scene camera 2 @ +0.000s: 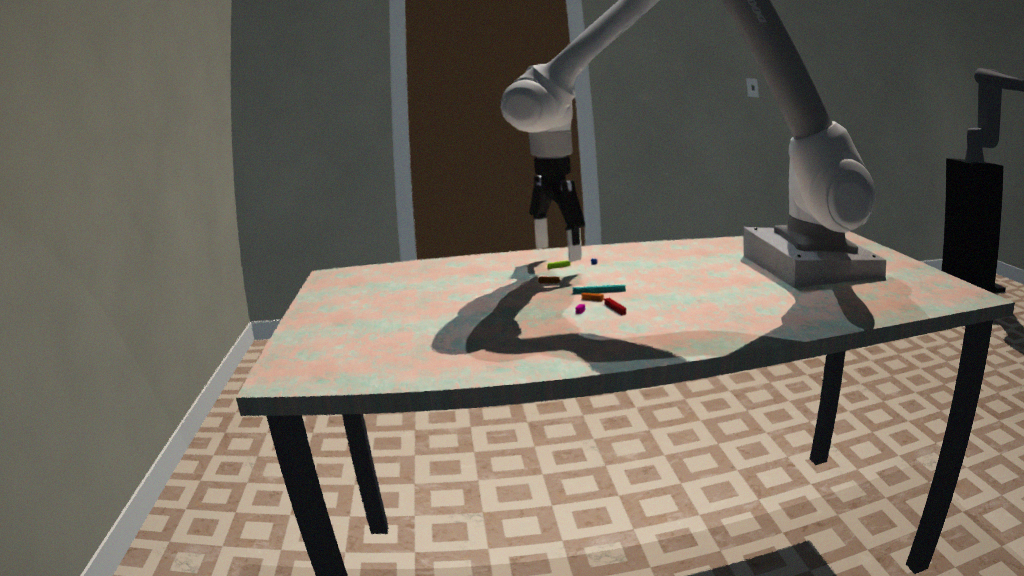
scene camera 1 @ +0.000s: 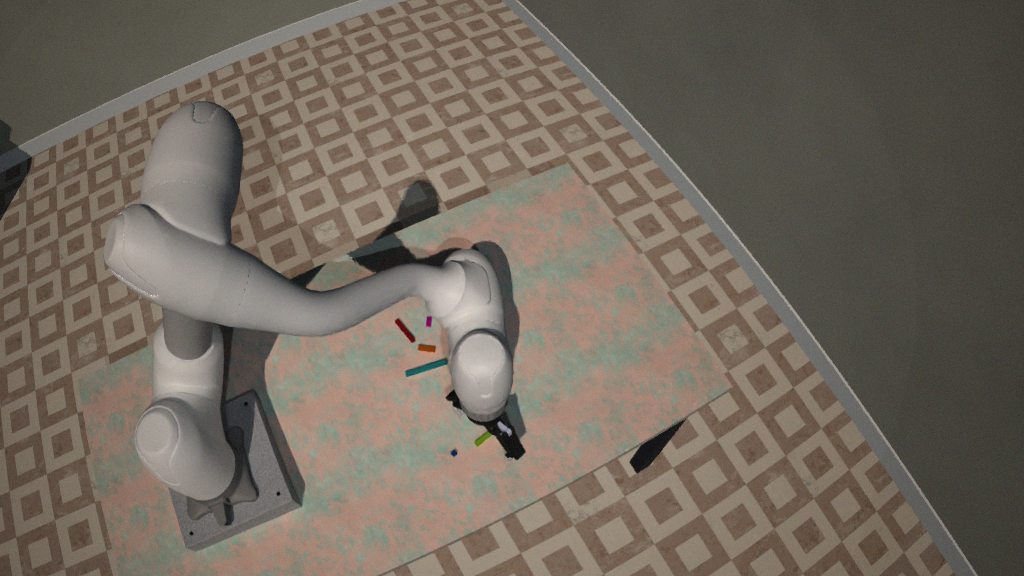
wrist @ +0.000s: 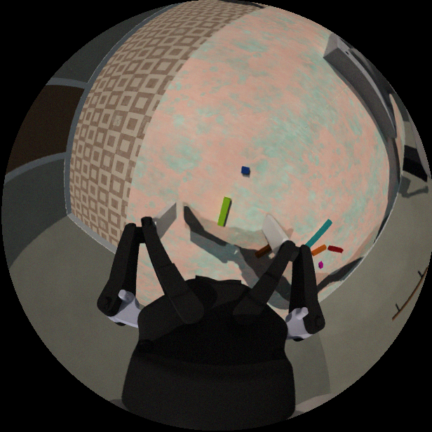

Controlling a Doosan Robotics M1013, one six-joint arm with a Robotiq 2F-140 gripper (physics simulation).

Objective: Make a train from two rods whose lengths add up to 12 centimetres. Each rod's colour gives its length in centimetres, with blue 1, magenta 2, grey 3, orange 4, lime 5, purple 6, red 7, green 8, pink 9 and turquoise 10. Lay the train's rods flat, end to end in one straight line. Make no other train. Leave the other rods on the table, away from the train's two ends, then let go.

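Frame: origin at the arm's base, x ahead, y left, z up, level; millimetres.
Where they show: gripper, between the fingertips: [scene camera 2: 558, 254] [scene camera 1: 485, 436]; arm's base, origin of its link: [scene camera 2: 815, 241] [scene camera 1: 216, 473].
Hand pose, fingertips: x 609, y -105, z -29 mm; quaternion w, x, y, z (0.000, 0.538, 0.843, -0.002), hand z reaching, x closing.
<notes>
Each offset is from my fingertips to the top centre of the thing. Level surfaces: height alone.
My gripper [scene camera 1: 485, 428] [scene camera 2: 558, 252] [wrist: 220, 215] is open and empty, above the table around the lime rod @[dx -1, dy +5, dz -17 mm] [scene camera 1: 482, 438] [scene camera 2: 558, 265] [wrist: 224, 211]. The small blue rod @[dx -77, dy -6, dz -17 mm] [scene camera 1: 453, 452] [scene camera 2: 593, 261] [wrist: 245, 170] lies apart from it. A dark orange rod @[dx +26, dy +124, dz -17 mm] [scene camera 2: 549, 280] [wrist: 262, 251] lies in shadow, partly behind a finger in the wrist view. The turquoise rod @[dx -64, dy +211, dz -17 mm] [scene camera 1: 423, 368] [scene camera 2: 599, 288] [wrist: 318, 233], another orange rod @[dx -46, dy +258, dz -17 mm] [scene camera 1: 426, 348] [scene camera 2: 592, 296] [wrist: 319, 250], the red rod @[dx -79, dy +321, dz -17 mm] [scene camera 1: 405, 330] [scene camera 2: 615, 305] [wrist: 335, 249] and the magenta rod @[dx -18, dy +323, dz -17 mm] [scene camera 1: 428, 321] [scene camera 2: 580, 308] [wrist: 321, 265] lie separately near each other.
The rods lie on the pink and green table @[dz -26 mm] [scene camera 1: 608, 343] [scene camera 2: 358, 322] [wrist: 210, 100]. The arm's grey base block [scene camera 1: 279, 465] [scene camera 2: 823, 269] [wrist: 350, 60] stands on it. The arm hides part of the table in the first scene view, and its shadow crosses the table.
</notes>
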